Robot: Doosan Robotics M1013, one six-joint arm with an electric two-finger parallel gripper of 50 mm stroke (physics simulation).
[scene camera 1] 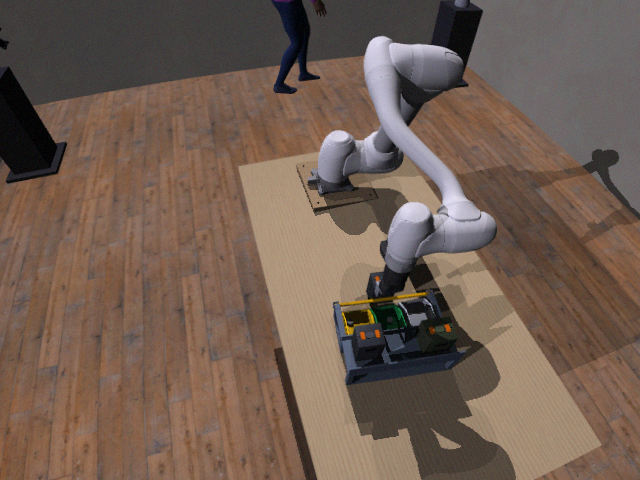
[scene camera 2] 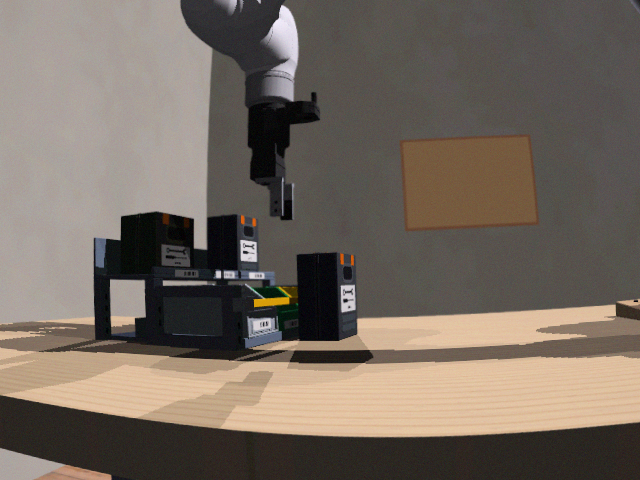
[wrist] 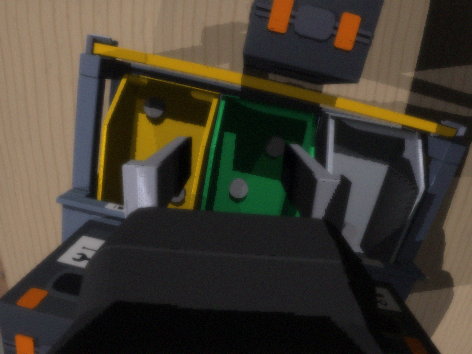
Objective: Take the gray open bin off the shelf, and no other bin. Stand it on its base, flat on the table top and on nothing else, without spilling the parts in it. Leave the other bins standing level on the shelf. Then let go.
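Pixels of known places: gripper, fingertip midpoint: point(scene camera 1: 384, 292) point(scene camera 2: 282, 218) point(wrist: 237, 159); arm's base, origin of the base link: point(scene camera 1: 331, 180).
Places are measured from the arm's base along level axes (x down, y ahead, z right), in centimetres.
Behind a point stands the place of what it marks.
The gray open bin point(scene camera 1: 417, 313) @[x 0.7, y 78.9, z -10.8 cm] point(scene camera 2: 262, 326) @[x -0.4, y 74.5, z -9.4 cm] point(wrist: 362, 170) @[x 0.7, y 80.4, z -10.6 cm] stands in the lower level of the shelf point(scene camera 1: 403, 370) @[x 1.6, y 97.6, z 2.8 cm] point(scene camera 2: 102, 304) @[x -3.5, y 99.9, z -14.1 cm] point(wrist: 86, 125) @[x -6.3, y 76.9, z 19.8 cm], at the right end in the wrist view. Its inside is partly shadowed, and I cannot make out its parts clearly. The green bin point(scene camera 1: 385, 320) @[x 1.2, y 78.1, z 2.0 cm] point(wrist: 262, 197) @[x 1.3, y 85.5, z 1.3 cm] is beside it in the middle. The yellow bin point(scene camera 1: 345, 321) @[x -6.0, y 77.7, z 18.3 cm] point(wrist: 165, 135) @[x 1.2, y 78.6, z 14.0 cm] is at the other end. My gripper point(scene camera 1: 378, 290) @[x -17.7, y 76.0, z 4.9 cm] point(scene camera 2: 283, 209) @[x -17.7, y 76.0, z 4.9 cm] point(wrist: 237, 159) @[x -17.7, y 76.0, z 4.9 cm] is open and empty, high above the shelf. In the wrist view its fingers appear over the yellow bin and the green bin's gray-bin side.
A yellow rail point(scene camera 1: 408, 297) @[x -4.0, y 73.7, z -8.2 cm] point(scene camera 2: 271, 302) @[x -3.8, y 72.8, z -10.0 cm] point(wrist: 280, 89) @[x -4.4, y 72.0, z 1.5 cm] crosses the bins' front. A dark case point(scene camera 2: 325, 297) @[x -4.3, y 66.5, z -4.2 cm] point(wrist: 310, 55) @[x -10.9, y 69.4, z 0.4 cm] stands on the table point(scene camera 1: 289, 248) @[x 2.1, y 35.0, z 29.5 cm] before it. Another dark case point(scene camera 1: 368, 345) @[x -20.0, y 93.2, z 17.2 cm] point(scene camera 2: 223, 245) @[x -14.2, y 90.2, z 11.3 cm] and a dark green case point(scene camera 1: 438, 341) @[x -17.4, y 97.0, z -5.1 cm] point(scene camera 2: 139, 242) @[x -13.0, y 93.6, z -12.3 cm] stand on the shelf's upper level.
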